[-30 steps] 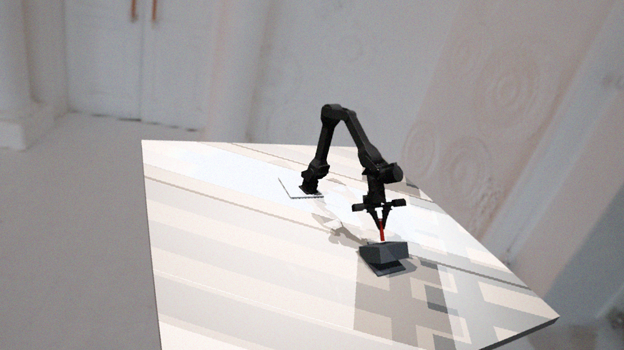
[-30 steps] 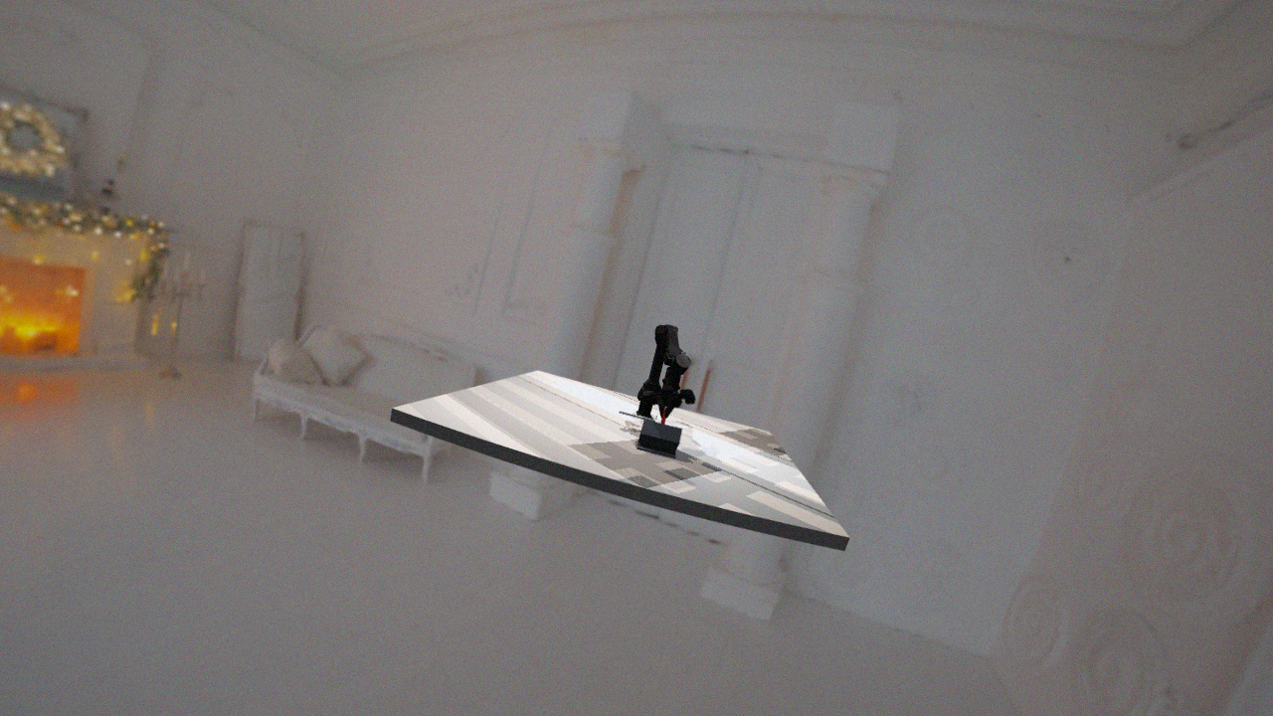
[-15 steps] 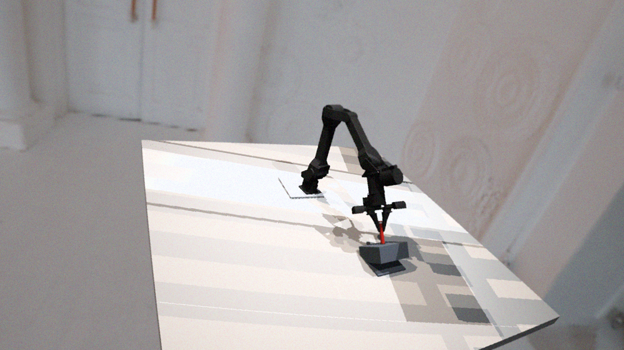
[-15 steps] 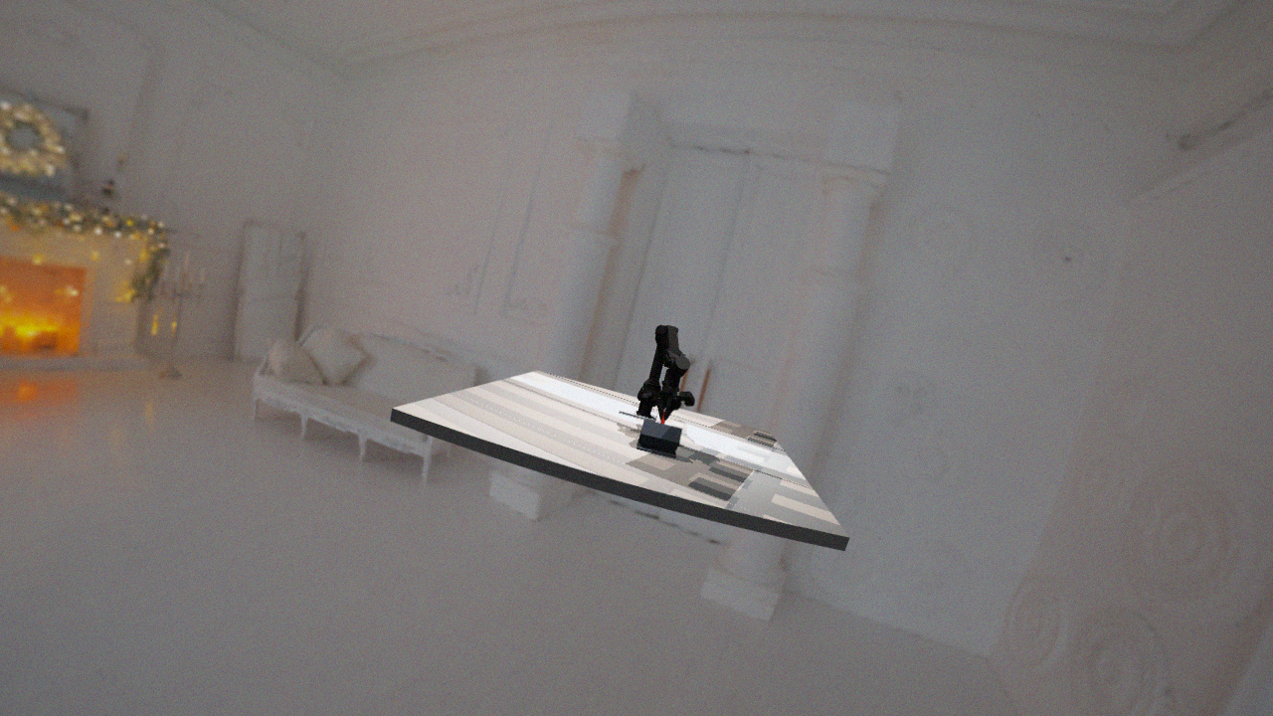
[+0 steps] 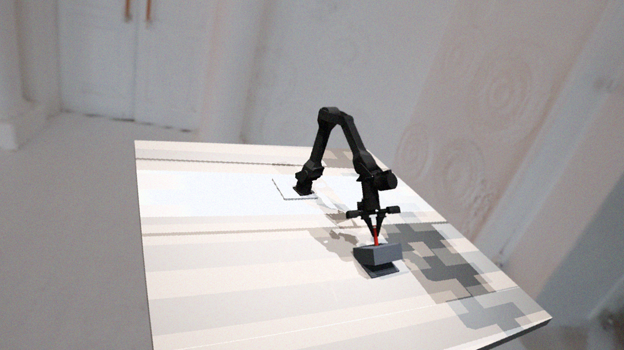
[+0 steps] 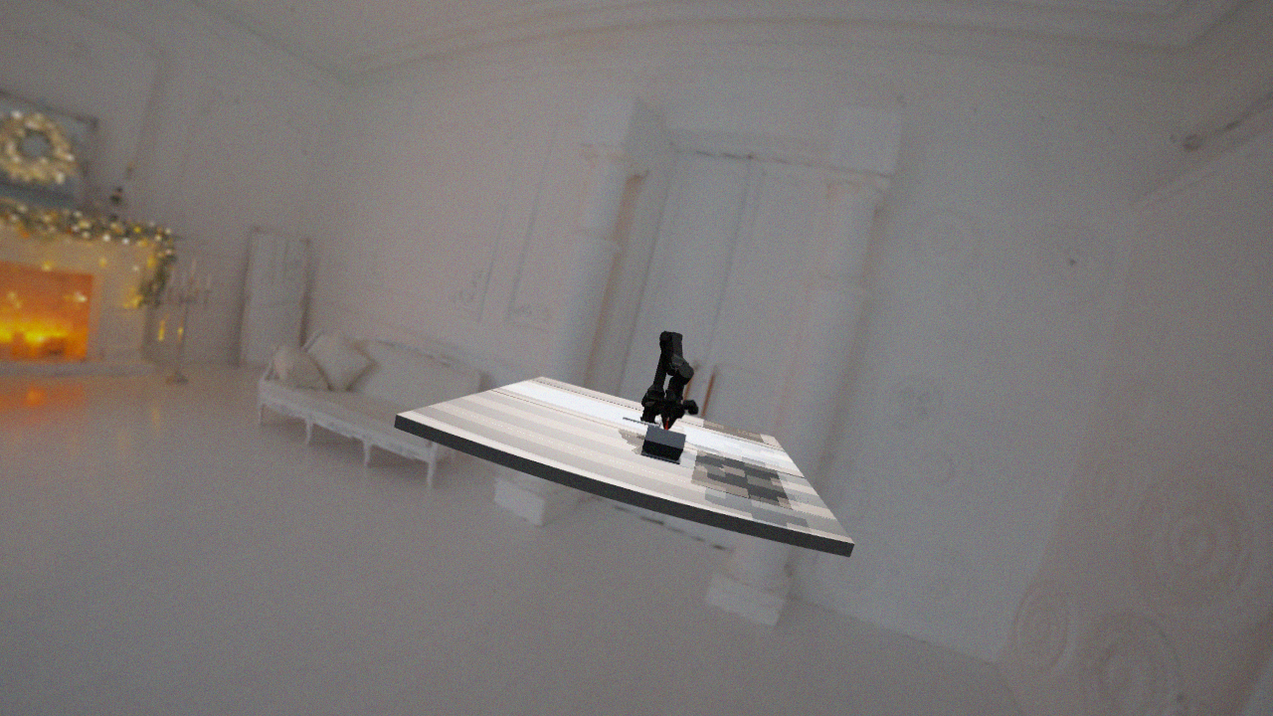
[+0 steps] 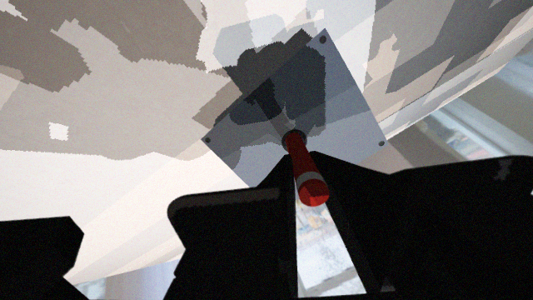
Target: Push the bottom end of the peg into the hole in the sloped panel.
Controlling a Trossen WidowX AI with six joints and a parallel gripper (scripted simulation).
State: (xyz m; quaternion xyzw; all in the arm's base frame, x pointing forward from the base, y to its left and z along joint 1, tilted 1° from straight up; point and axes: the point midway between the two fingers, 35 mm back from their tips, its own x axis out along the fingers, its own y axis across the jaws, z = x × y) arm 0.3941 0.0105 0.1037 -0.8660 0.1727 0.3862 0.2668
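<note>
The grey sloped panel is 40 mm ahead of my gripper tip and 50 mm below it. Also, from my gripper tip: red round peg 10 mm behind, 10 mm above.
</note>
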